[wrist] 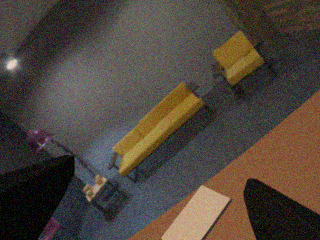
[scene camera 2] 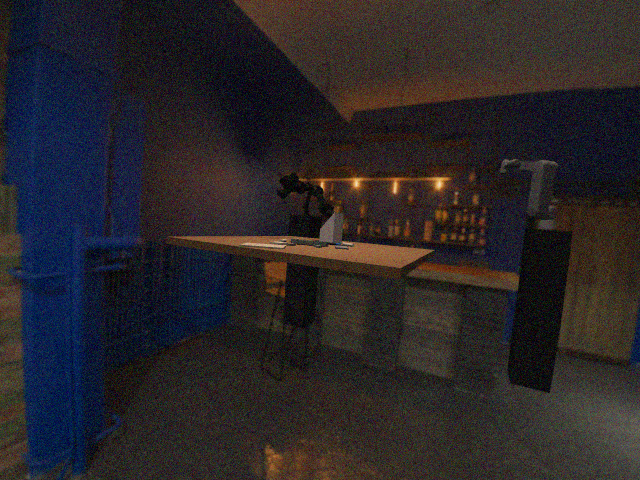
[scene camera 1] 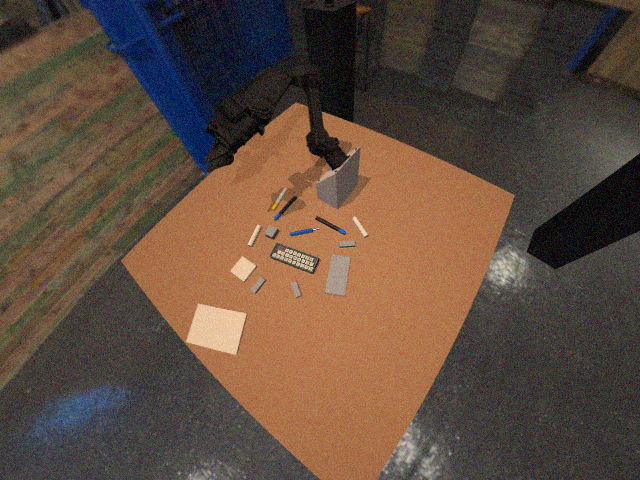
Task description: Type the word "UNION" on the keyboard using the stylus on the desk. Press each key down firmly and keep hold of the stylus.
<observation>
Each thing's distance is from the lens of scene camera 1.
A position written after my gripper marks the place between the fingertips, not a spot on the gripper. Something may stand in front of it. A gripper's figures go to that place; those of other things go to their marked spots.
my gripper (scene camera 1: 205, 166): 76 cm
grey plate (scene camera 1: 337, 278): 84 cm
</observation>
